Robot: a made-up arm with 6 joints.
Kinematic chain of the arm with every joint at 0, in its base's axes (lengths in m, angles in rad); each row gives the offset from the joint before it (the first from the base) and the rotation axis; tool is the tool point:
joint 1: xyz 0 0 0.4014 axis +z
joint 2: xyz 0.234 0 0 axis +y
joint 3: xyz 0 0 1.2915 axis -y
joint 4: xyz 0 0 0.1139 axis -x
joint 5: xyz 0.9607 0 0 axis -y
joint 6: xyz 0.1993 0 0 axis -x
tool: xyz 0 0 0
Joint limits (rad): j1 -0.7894..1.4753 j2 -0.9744..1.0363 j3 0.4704..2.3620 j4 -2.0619..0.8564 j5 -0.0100..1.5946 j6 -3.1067..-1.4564
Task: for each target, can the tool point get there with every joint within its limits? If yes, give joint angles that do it. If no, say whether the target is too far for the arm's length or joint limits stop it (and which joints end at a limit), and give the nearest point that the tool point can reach.
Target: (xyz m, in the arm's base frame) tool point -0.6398 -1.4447 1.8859
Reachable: yes | joints 1.0869 -0.7317 1.6663 -0.6399 1.0955 -1.9401
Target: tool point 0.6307 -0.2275 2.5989
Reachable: yes | joints -0.3606 0.5747 2.1757 0.0814 0.6362 -1.9699
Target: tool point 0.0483 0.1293 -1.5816
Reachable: no: joint limits stop it (at a limit: joint 1, joint 2, joint 3, joint 5) | nearest point -1.1990 1.2218 0.6347 | short by 2.768 m
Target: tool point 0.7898 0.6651 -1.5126
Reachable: no: joint limits stop it (at a limit: joint 2, joint 3, joint 4) | nearest point 1.6789 1.4138 0.5485 | short by 2.366 m
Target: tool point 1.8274 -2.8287 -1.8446
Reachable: no: too far | nearest point 1.5818 -1.7218 0.5080 | short by 2.612 m
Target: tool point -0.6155 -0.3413 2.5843
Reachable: yes | joints 0.2984 -0.4428 1.2846 -1.0040 1.0429 -2.7963
